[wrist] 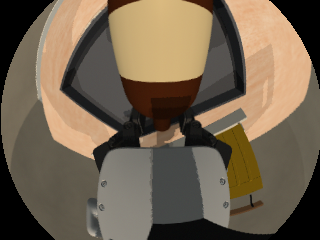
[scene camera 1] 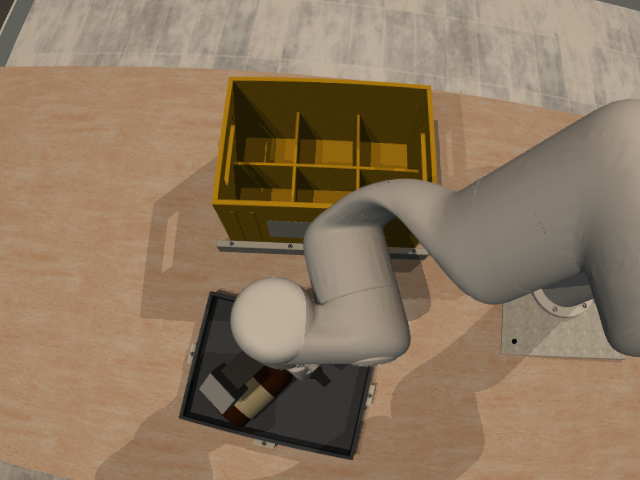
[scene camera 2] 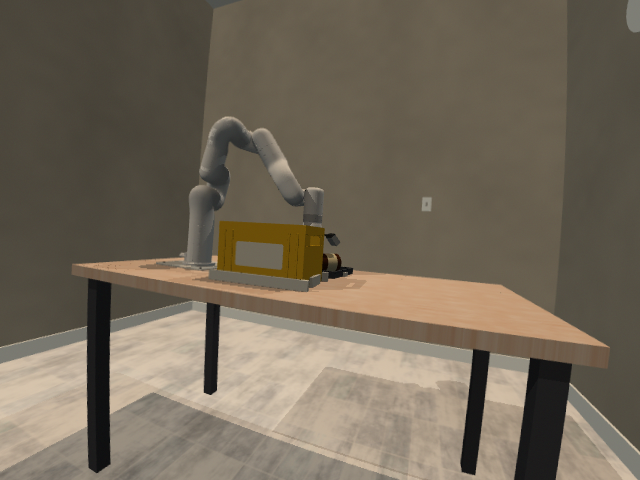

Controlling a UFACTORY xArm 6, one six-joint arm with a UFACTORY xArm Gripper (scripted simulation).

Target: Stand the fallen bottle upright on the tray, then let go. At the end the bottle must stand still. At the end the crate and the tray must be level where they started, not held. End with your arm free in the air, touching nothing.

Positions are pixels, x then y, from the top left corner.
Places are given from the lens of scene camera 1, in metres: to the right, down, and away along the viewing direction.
brown bottle (scene camera 1: 264, 386): -0.07, 0.19, 0.65
yellow crate (scene camera 1: 387, 120): 0.10, -0.18, 0.75
dark tray (scene camera 1: 305, 415): -0.02, 0.25, 0.70
grey stop rail (scene camera 1: 223, 245): -0.14, 0.01, 0.75
The marked spots on the brown bottle and the yellow crate are 0.42 m apart.
